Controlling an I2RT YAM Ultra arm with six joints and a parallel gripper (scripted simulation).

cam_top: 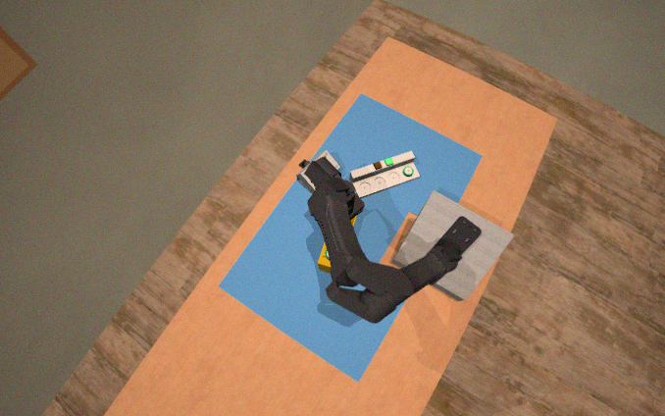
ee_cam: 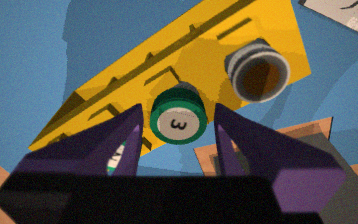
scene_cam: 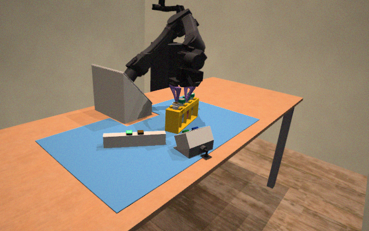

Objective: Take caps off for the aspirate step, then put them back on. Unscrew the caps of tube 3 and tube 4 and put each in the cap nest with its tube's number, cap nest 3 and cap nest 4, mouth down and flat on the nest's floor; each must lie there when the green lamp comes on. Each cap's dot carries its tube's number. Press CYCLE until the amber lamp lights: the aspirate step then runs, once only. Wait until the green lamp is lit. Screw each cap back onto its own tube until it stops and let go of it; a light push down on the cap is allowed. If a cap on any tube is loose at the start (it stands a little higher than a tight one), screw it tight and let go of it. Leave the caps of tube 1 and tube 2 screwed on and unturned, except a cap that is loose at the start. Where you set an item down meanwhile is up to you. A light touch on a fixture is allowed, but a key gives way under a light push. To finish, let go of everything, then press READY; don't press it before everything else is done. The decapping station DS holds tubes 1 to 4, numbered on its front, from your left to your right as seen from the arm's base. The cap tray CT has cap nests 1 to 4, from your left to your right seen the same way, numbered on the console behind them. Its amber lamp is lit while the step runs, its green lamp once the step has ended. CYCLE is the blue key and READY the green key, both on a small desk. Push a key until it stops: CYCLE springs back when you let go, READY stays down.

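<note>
The cap 3 lies right at my hand. The rest, counted from my hand: green key: 15 cm ahead, 13 cm to the right, 5 cm below; then blue key: 15 cm ahead, 8 cm to the right, 5 cm below; then cap 2: 5 cm to the left, 2 cm behind.
</note>
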